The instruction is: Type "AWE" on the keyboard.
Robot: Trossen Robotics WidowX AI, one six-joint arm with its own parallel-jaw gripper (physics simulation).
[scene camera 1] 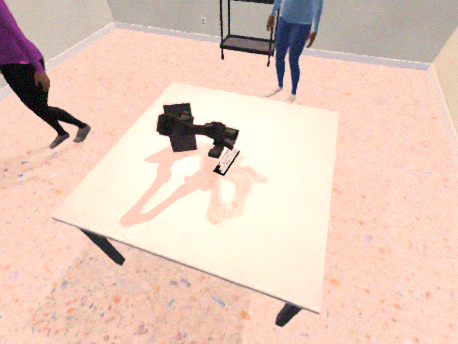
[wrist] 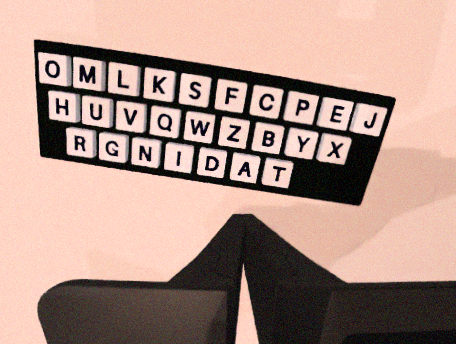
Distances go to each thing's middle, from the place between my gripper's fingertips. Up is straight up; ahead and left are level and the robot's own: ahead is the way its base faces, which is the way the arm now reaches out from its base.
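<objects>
My gripper: 1 cm short of the key [wrist: 244,167], 5 cm above it.
</objects>
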